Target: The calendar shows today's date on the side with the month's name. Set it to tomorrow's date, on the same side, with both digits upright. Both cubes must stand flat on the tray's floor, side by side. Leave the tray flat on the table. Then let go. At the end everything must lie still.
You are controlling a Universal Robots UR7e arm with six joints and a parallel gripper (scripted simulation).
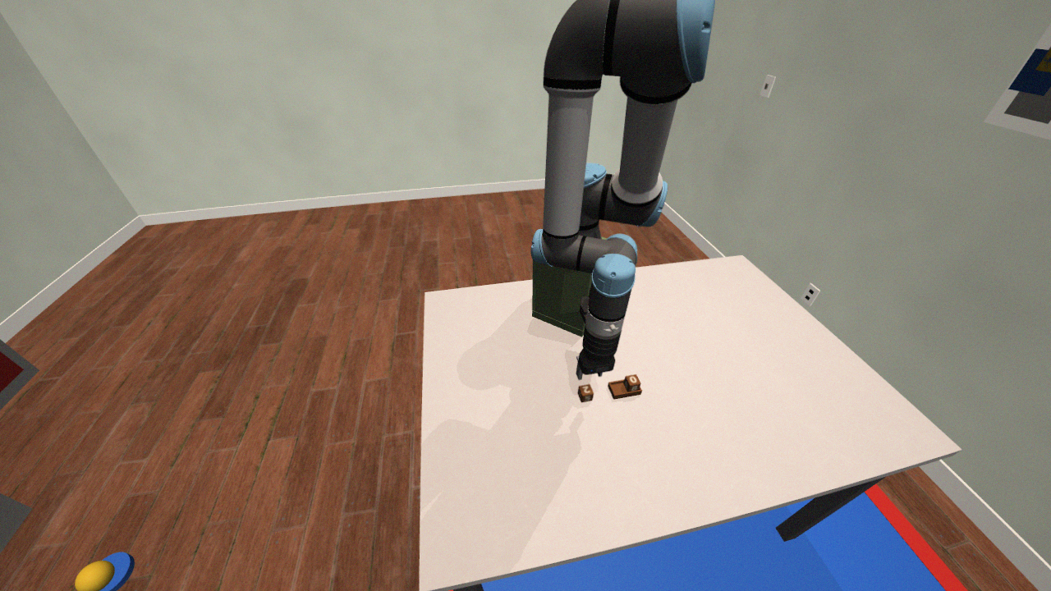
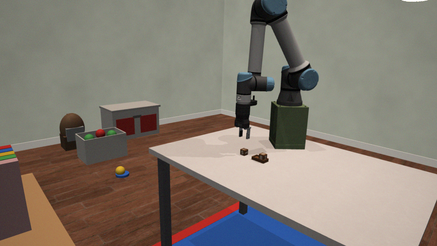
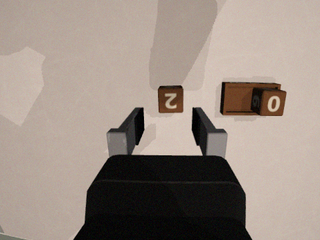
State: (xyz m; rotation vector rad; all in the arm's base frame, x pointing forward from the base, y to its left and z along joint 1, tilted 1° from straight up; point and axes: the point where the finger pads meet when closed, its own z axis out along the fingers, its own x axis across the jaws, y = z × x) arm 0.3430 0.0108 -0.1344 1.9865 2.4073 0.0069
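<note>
Now: the brown cube 100 mm below my hand.
</note>
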